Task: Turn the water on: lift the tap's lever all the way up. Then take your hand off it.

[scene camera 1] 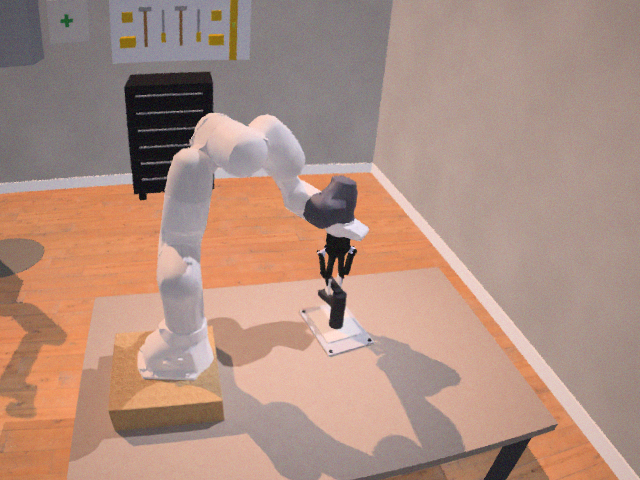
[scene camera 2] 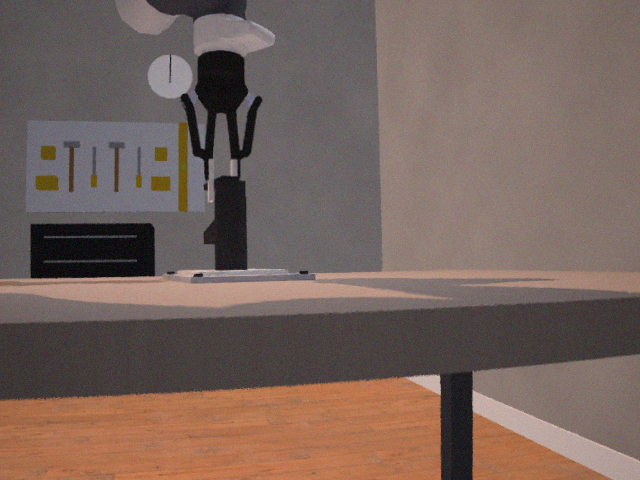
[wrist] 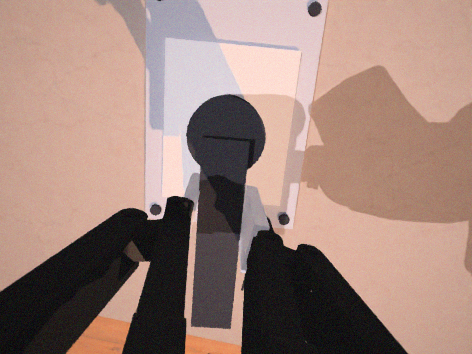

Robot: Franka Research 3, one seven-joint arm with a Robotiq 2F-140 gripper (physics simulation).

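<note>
The black tap [scene camera 1: 337, 312] [scene camera 2: 231, 232] [wrist: 226, 112] stands upright on a white base plate [scene camera 1: 348, 345] [scene camera 2: 258, 277] [wrist: 272, 25]. Its flat dark lever [wrist: 212, 285] runs from the top of the body back between the fingers in the wrist view. In scene camera 2 the lever is mostly hidden behind the tap's body, so its exact tilt is hard to tell. My gripper [scene camera 1: 334, 284] [scene camera 2: 222, 188] [wrist: 220, 197] points down from above and is shut on the lever, with one pale finger pad along each side of it. The spout [scene camera 2: 209, 235] sticks out below the lever.
The tap's plate lies on a grey-beige table [scene camera 1: 439, 330] [scene camera 2: 320, 341]. The arm's base stands on a wooden block [scene camera 1: 165, 415] at the left of the table. A black drawer cabinet [scene camera 1: 170, 85] [scene camera 2: 93, 250] stands by the back wall, and a wall is at the right.
</note>
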